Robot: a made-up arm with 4 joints. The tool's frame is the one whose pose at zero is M. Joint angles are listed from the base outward.
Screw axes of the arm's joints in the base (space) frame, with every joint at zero. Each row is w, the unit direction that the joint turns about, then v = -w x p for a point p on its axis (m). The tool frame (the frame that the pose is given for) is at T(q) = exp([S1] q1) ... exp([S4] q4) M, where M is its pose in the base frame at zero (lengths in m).
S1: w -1 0 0 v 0 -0.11 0
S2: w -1 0 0 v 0 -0.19 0.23
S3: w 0 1 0 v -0.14 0 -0.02
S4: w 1 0 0 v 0 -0.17 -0.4
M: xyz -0.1 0.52 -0.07 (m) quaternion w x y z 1 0 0 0
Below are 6 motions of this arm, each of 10 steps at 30 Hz.
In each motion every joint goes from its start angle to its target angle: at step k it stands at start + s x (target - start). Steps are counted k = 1, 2, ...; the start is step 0. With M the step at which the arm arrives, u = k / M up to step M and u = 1 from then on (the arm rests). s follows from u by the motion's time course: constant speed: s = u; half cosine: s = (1 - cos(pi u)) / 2; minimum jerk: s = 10 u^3 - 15 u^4 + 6 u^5.
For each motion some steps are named. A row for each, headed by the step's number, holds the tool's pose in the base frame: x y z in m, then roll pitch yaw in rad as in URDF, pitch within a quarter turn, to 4 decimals.
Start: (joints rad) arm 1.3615 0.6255 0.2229 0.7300
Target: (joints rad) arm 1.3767 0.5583 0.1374 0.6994
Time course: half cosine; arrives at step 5
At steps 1, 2, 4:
1: -0.1313 -0.1210 -0.2017 -1.2465 -0.0853 -0.1973
2: -0.1284 -0.1232 -0.2055 -1.2429 -0.0746 -0.1786
4: -0.1218 -0.1278 -0.2142 -1.2341 -0.0524 -0.1359

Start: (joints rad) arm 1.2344 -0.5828 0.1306 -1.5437
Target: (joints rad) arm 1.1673 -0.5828 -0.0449 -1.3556
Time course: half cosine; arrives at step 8
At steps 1, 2, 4, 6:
1: -0.1521 0.0902 -0.6151 -2.1893 0.0986 -0.0751
2: -0.1440 0.0972 -0.6161 -2.1606 0.0840 -0.0629
4: -0.1178 0.1206 -0.6175 -2.0681 0.0349 -0.0248
6: -0.0921 0.1449 -0.6162 -1.9776 -0.0159 0.0108

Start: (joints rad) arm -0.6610 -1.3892 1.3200 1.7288
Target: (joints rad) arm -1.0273 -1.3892 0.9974 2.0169
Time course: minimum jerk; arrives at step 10
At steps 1, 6, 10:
1: -0.2410 0.1294 0.3723 -2.8505 -0.4659 1.2862
6: -0.2632 0.1174 0.4226 -2.4016 -0.6359 0.9716
10: -0.2691 0.1062 0.4534 -2.1461 -0.6799 0.7987

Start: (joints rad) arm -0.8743 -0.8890 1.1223 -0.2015
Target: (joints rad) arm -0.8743 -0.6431 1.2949 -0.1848
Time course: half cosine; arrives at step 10
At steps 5, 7, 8, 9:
5: -0.2680 0.1231 0.6480 1.4023 -0.0650 1.2078
7: -0.2675 0.1326 0.6442 1.3817 0.0026 1.2593
8: -0.2671 0.1362 0.6428 1.3758 0.0286 1.2783
9: -0.2668 0.1384 0.6420 1.3725 0.0455 1.2904

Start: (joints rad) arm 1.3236 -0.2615 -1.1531 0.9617
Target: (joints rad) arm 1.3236 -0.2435 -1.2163 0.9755
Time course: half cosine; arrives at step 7
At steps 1, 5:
1: 0.0891 0.0480 -0.3204 -0.3879 -0.4613 1.1043
5: 0.0956 0.0488 -0.3152 -0.4073 -0.4587 1.1598

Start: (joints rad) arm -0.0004 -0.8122 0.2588 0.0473
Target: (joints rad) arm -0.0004 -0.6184 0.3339 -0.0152
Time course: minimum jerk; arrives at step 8
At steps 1, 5, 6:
1: -0.1499 0.5912 0.2399 0.8728 0.1783 0.1903
5: -0.1607 0.5968 0.1946 0.6986 0.2435 0.1990
6: -0.1634 0.5972 0.1835 0.6562 0.2601 0.1990

